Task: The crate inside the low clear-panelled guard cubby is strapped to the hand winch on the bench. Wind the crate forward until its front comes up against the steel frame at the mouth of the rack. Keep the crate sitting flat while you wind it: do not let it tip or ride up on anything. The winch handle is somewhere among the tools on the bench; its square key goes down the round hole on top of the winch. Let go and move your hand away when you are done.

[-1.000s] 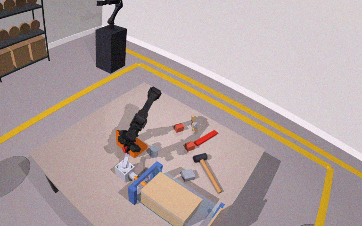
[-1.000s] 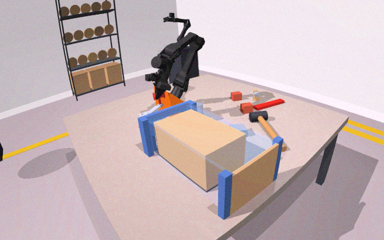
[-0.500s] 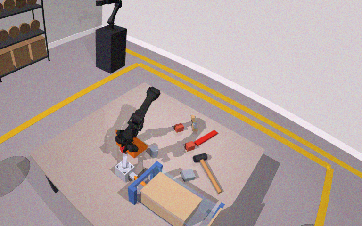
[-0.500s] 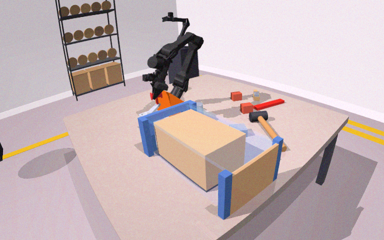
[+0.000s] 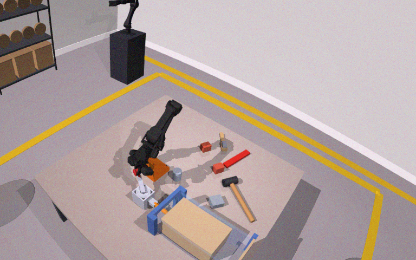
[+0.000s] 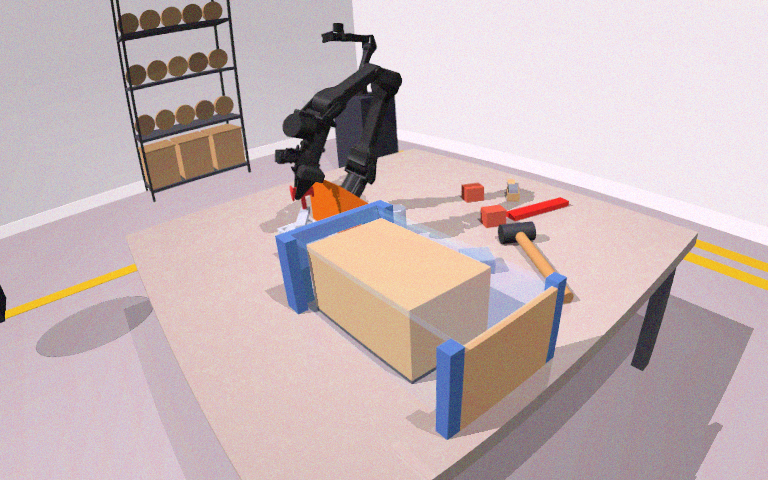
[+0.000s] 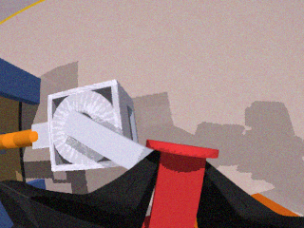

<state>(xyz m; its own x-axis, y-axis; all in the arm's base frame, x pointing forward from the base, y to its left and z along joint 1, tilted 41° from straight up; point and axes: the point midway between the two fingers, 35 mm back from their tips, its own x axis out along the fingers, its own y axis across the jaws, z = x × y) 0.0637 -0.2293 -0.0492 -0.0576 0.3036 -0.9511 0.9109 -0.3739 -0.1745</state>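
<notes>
Now: the winch handle 40 mm ahead of my gripper tip, 30 mm below it and 10 mm to the right of it. From my gripper tip the other things lie so: red knob: 20 mm to the left, 10 mm ahead; then grey hand winch: 100 mm below, 70 mm ahead, 50 mm to the right; then blue steel frame: 250 mm ahead, 60 mm to the right, 30 mm below.
</notes>
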